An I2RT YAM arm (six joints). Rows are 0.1 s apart.
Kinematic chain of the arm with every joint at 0, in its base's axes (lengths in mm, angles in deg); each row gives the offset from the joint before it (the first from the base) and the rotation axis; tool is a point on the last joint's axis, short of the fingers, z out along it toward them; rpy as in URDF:
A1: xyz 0 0 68 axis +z
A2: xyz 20 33.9 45.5 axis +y
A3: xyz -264 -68.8 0 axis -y
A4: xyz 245 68.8 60 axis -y
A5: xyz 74 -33.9 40.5 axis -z
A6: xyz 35.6 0 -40.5 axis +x
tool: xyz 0 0 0 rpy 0 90 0
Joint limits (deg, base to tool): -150..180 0..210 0..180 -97..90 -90..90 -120..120
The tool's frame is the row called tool.
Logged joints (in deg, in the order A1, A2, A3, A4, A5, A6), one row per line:
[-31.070 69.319 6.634 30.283 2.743 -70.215]
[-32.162 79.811 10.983 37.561 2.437 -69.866]
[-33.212 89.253 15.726 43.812 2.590 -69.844]
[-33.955 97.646 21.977 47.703 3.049 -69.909]
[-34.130 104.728 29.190 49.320 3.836 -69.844]
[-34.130 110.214 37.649 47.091 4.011 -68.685]
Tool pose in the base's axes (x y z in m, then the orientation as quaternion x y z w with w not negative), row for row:
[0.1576 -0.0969 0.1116 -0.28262 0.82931 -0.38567 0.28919]
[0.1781 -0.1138 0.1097 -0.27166 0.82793 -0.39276 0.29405]
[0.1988 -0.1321 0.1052 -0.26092 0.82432 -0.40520 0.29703]
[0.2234 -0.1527 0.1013 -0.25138 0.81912 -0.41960 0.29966]
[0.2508 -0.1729 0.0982 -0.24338 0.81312 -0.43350 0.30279]
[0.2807 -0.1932 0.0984 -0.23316 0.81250 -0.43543 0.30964]
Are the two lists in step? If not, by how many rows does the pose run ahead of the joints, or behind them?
They are in step.
